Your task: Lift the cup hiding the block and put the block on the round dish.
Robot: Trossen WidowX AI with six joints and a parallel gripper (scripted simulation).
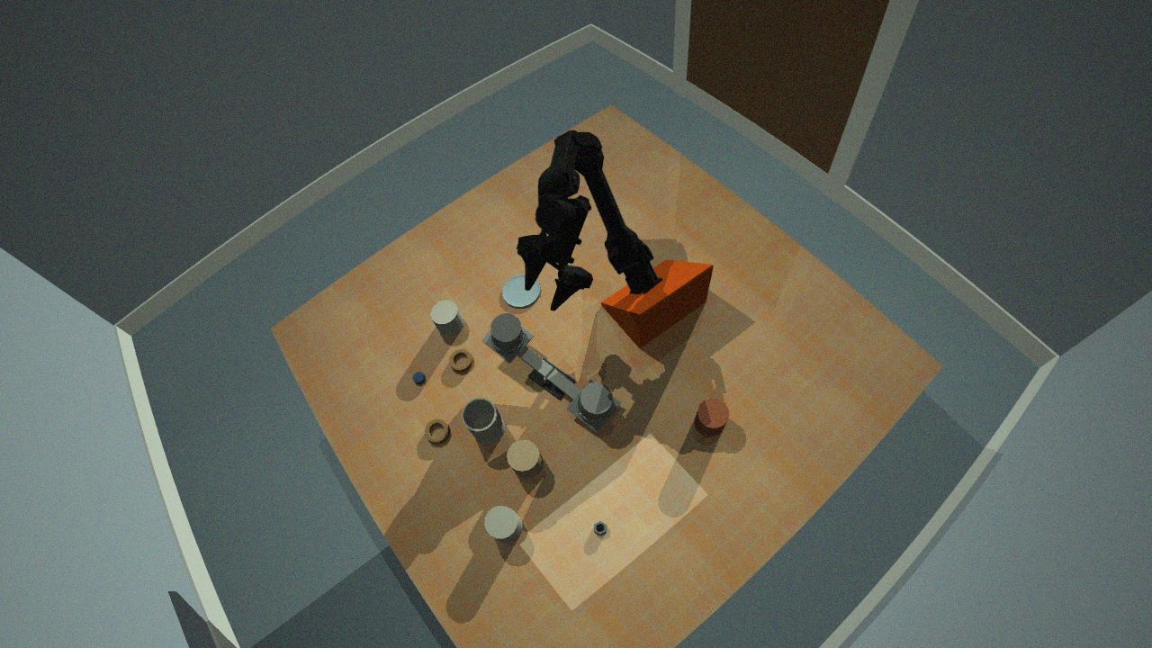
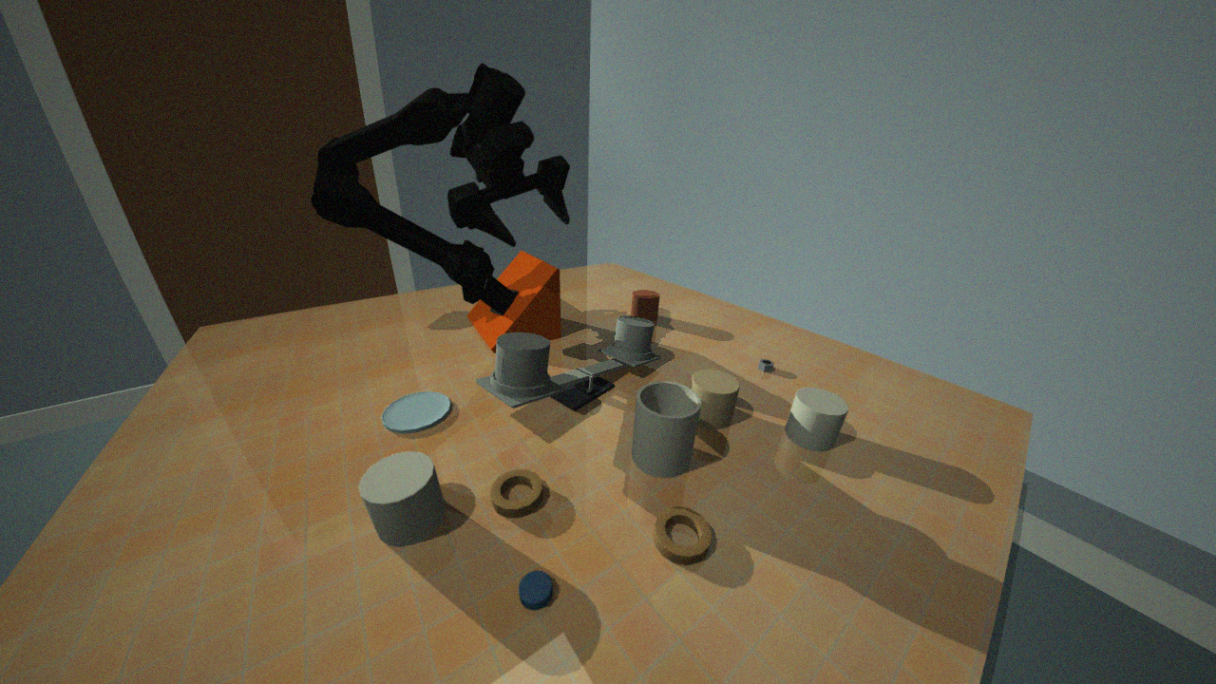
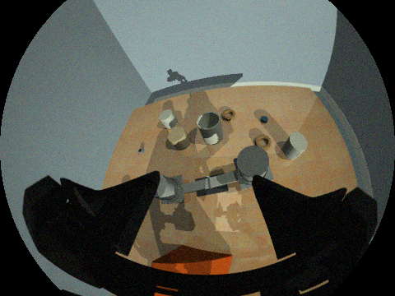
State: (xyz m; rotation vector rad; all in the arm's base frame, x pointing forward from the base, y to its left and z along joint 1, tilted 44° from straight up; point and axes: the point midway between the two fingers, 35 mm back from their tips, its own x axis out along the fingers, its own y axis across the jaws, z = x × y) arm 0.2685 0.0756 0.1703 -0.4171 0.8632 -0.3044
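My gripper tip is 30 mm short of the pale green block, 170 mm to the right of it and 220 mm above it. Also, from my gripper tip: balance (50 mm ahead, 40 mm to the left, 220 mm below); then open-topped cup (240 mm ahead, 20 mm to the left, 220 mm below); then pale blue round dish (70 mm behind, 200 mm to the right, 260 mm below).
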